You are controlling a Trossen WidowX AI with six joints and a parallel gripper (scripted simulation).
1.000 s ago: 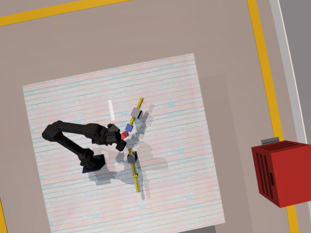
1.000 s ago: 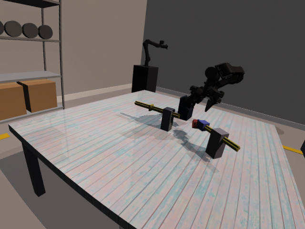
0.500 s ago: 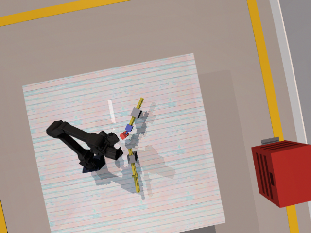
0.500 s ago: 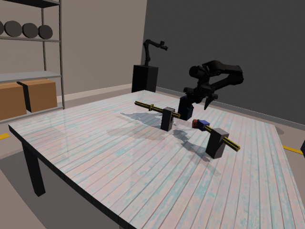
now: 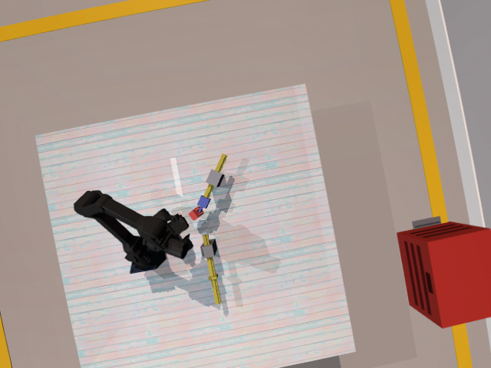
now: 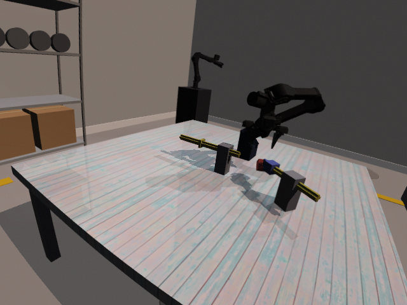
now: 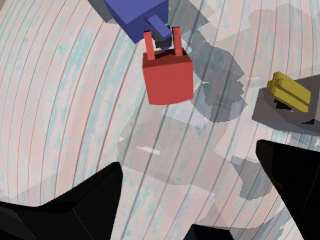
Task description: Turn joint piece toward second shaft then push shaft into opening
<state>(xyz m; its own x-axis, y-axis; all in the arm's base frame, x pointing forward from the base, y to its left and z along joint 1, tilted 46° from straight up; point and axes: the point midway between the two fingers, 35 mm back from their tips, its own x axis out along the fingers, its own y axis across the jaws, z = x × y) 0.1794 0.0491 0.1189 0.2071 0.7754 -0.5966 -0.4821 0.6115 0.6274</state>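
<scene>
The red joint piece is 60 mm ahead of my gripper tip, 40 mm to the left of it and 50 mm below it.
</scene>
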